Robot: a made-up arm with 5 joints.
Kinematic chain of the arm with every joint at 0, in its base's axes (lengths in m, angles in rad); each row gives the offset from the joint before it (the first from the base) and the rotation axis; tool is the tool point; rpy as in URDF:
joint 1: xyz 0.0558 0 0.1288 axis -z
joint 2: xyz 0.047 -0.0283 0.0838 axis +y
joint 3: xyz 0.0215 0 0.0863 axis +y
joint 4: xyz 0.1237 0 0.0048 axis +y
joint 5: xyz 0.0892 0.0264 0 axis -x
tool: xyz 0 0 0 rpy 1.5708 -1.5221 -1.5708
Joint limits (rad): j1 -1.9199..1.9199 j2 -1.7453..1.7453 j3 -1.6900..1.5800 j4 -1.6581..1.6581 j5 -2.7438..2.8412
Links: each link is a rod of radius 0.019 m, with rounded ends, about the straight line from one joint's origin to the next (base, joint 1, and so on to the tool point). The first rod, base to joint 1, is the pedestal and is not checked.
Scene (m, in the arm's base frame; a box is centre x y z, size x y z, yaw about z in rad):
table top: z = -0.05
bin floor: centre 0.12 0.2 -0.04 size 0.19 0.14 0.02 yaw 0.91
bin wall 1: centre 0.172 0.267 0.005 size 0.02 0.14 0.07 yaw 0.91
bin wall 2: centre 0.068 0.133 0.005 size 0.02 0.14 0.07 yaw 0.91
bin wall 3: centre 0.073 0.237 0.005 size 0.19 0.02 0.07 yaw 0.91
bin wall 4: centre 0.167 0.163 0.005 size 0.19 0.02 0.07 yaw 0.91
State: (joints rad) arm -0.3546 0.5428 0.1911 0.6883 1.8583
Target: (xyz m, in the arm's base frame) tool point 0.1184 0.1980 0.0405
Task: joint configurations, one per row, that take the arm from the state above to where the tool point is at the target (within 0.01 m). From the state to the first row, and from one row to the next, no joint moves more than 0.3 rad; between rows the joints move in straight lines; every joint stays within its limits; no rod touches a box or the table.
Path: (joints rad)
1: -0.5844 0.5226 0.1875 0.7471 1.8583
2: -0.8142 0.5025 0.1838 0.8060 1.8583
3: -1.0439 0.4823 0.1802 0.8648 1.8583
4: -1.2737 0.4621 0.1766 0.9237 1.8583
5: -1.2737 0.6670 0.1113 0.7511 1.8583
6: -1.2737 0.8719 0.0461 0.5785 1.8583
7: -1.2737 1.0768 -0.0192 0.4059 1.8583

